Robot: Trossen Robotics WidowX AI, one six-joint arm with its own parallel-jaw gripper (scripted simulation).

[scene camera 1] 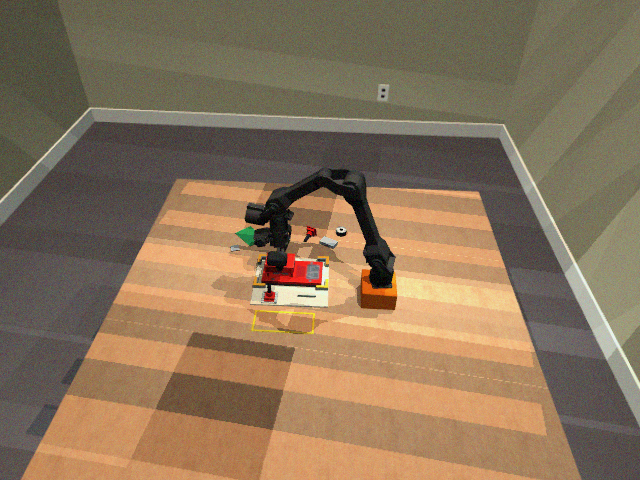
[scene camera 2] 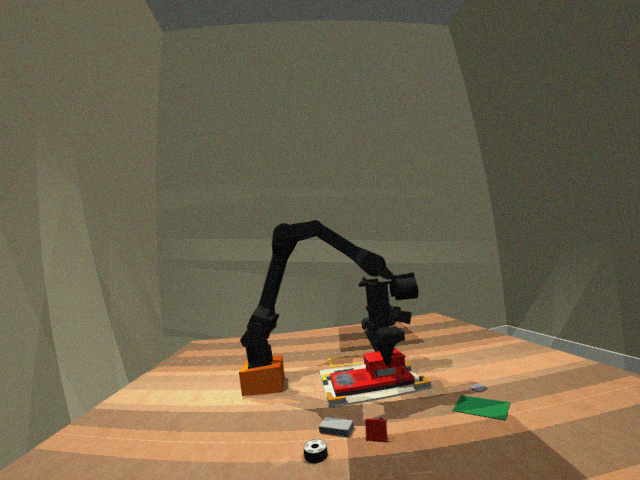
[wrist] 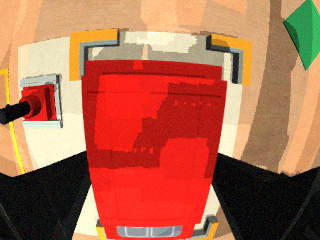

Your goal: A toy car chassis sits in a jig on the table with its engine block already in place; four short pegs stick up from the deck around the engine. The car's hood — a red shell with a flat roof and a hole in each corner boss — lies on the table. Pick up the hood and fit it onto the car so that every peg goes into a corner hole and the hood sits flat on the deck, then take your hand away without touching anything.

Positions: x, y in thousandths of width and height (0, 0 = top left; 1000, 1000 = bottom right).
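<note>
You'd find my gripper (scene camera 2: 599, 751), the same gripper (scene camera 1: 438, 549) and again the gripper (wrist: 473, 660), and it's carrying a red hood (wrist: 477, 590). There's a green plate (scene camera 2: 774, 853) here too. I can also see a white jig (scene camera 1: 462, 618), and the wrist view shows the jig (wrist: 189, 256) as well.
</note>
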